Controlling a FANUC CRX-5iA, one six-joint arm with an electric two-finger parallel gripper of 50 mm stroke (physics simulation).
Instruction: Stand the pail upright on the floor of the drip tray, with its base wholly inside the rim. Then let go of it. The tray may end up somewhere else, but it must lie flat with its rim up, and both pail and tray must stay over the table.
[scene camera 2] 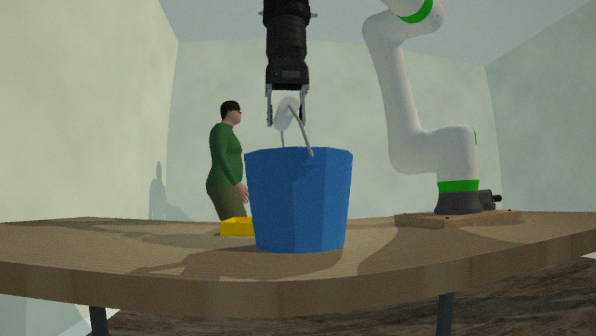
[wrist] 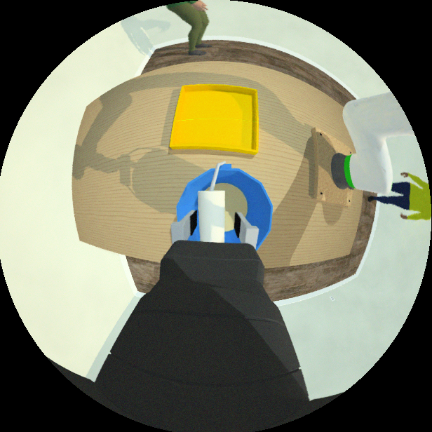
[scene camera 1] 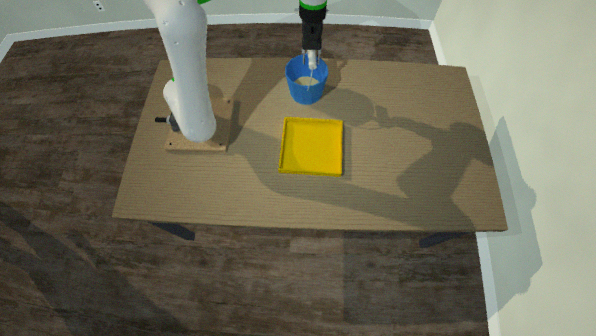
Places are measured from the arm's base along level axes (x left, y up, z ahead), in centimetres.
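Pixels of known places: gripper, fingertip midpoint: (scene camera 2: 286, 125) (scene camera 1: 311, 62); arm's base at its link origin: (scene camera 2: 458, 212).
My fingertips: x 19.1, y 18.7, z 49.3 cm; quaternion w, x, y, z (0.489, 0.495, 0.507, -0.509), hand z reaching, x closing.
Ahead of a thing's pixels: the offset from my fingertips to its top centre.
The blue pail @(dx +1.3, dy +2.9, dz -1.8 cm) (scene camera 1: 306, 94) (scene camera 2: 300, 200) (wrist: 263, 205) stands upright on the table near its back edge in scene camera 1's view, beside the tray and apart from it. Its wire handle is raised, with a white grip @(dx +1.5, dy +2.9, dz +0.3 cm) (scene camera 1: 313, 58) (scene camera 2: 286, 112) (wrist: 212, 207) above the pail's rim. The yellow drip tray @(dx -27.8, dy -17.9, dz +2.1 cm) (scene camera 1: 310, 174) (scene camera 2: 236, 228) (wrist: 215, 150) lies flat, rim up, and is empty. My gripper (scene camera 1: 311, 61) (scene camera 2: 286, 124) (wrist: 215, 218) points down and is open. Its fingers stand on either side of the white grip, not closed on it.
The wooden table (scene camera 1: 225, 190) (scene camera 2: 150, 292) (wrist: 110, 200) carries the arm's base board (scene camera 1: 195, 148) (scene camera 2: 430, 221) (wrist: 322, 165) at the left in scene camera 1's view. A person in green (scene camera 2: 224, 155) (wrist: 194, 22) stands beyond the table. Another person (wrist: 420, 200) shows at the wrist view's right.
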